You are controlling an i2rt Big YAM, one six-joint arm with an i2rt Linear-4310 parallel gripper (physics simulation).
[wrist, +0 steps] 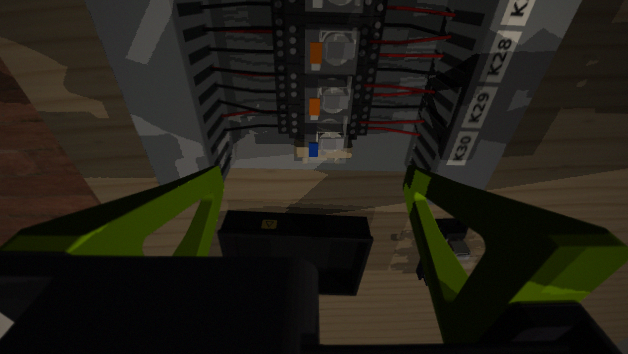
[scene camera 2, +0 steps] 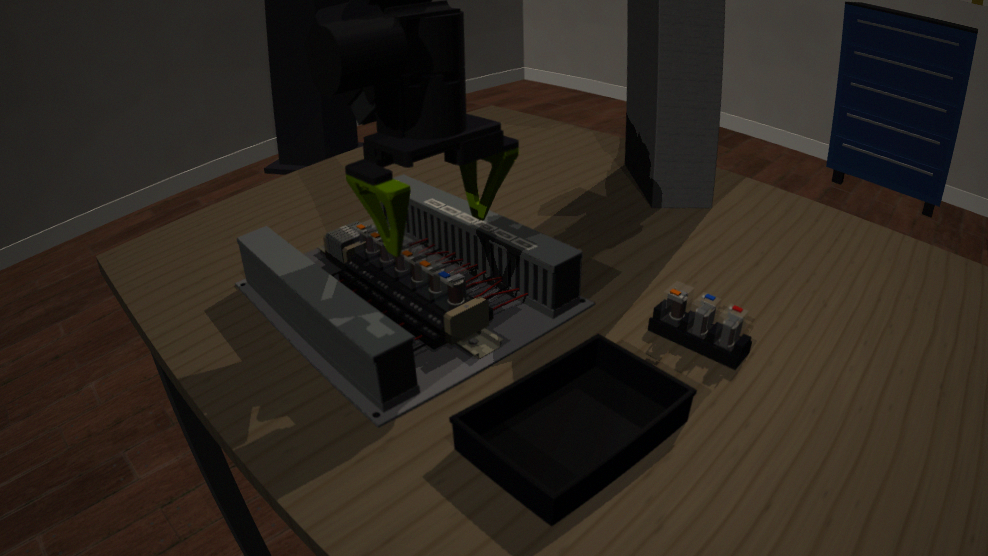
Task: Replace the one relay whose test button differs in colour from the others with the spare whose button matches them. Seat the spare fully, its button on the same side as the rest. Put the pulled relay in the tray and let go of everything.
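Frame: origin at the arm's base, x ahead, y left, z up, level; centimetres.
Seen in the pictures: gripper, fingertip midpoint: (wrist: 313, 175) (scene camera 2: 437, 235).
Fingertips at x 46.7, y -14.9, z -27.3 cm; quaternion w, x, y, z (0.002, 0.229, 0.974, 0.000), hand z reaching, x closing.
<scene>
A point is followed by its place in that frame.
A row of clear relays sits in sockets on the panel's rail. The end relay (scene camera 2: 454, 286) {x 47.2, y -13.4, z -31.9 cm} (wrist: 329, 144) {x 45.9, y -14.3, z -31.1 cm} has a blue button; the others whose buttons show, such as its neighbour (wrist: 332, 102) {x 44.6, y -16.7, z -31.1 cm}, have orange ones. The buttons in the wrist view lie on the left side. Three spares stand in a black holder (scene camera 2: 697, 341) {x 42.5, y 9.1, z -36.7 cm}: an orange-button spare (scene camera 2: 677, 302) {x 40.9, y 6.4, z -33.7 cm}, a blue-button spare (scene camera 2: 703, 314) {x 42.1, y 9.2, z -33.8 cm} and a red-button spare (scene camera 2: 730, 327) {x 43.4, y 12.0, z -33.9 cm}. The black tray (scene camera 2: 572, 508) {x 64.8, y 2.5, z -37.5 cm} (wrist: 297, 226) {x 54.0, y -4.1, z -35.9 cm} looks empty. My gripper (scene camera 2: 438, 231) {x 46.7, y -14.9, z -27.3 cm} (wrist: 313, 175) {x 46.7, y -14.9, z -27.3 cm} is wide open and empty, above the relay row, one finger partly hiding it.
Two grey slotted wire ducts (scene camera 2: 310, 290) {x 52.5, y -25.8, z -31.6 cm} (scene camera 2: 483, 228) {x 36.0, y -14.8, z -31.6 cm} flank the relays, with red and black wires between. A beige end block (scene camera 2: 467, 316) {x 47.6, y -12.1, z -34.6 cm} sits at the rail's near end. A grey pillar (scene camera 2: 687, 103) {x 8.8, y 4.4, z -22.2 cm} stands at the back of the wooden table (scene camera 2: 829, 414) {x 49.1, y 23.4, z -37.9 cm}.
</scene>
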